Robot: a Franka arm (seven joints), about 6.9 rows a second.
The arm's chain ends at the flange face. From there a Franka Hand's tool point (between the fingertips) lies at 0.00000 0.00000 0.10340 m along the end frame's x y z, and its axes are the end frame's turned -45 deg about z.
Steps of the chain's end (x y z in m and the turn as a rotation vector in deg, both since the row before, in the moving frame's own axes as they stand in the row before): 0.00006 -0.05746 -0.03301 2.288 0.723 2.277; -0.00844 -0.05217 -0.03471 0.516 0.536 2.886; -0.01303 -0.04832 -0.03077 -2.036 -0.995 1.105; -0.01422 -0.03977 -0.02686 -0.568 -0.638 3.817; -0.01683 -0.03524 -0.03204 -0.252 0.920 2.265; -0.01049 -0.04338 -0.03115 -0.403 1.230 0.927; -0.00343 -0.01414 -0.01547 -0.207 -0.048 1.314
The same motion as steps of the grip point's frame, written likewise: 0.04455 -0.04251 -0.03310 1.107 2.129 2.277; 0.03226 -0.04280 -0.03472 -0.014 0.744 2.886; 0.02107 -0.04209 -0.03085 -0.736 -2.143 1.105; 0.01653 -0.03832 -0.02687 0.049 -0.853 3.817; 0.01384 -0.03531 -0.03205 -0.829 0.472 2.265; 0.02430 -0.03600 -0.03118 -1.155 0.585 0.927; 0.00725 -0.01222 -0.01547 -0.112 -0.180 1.314
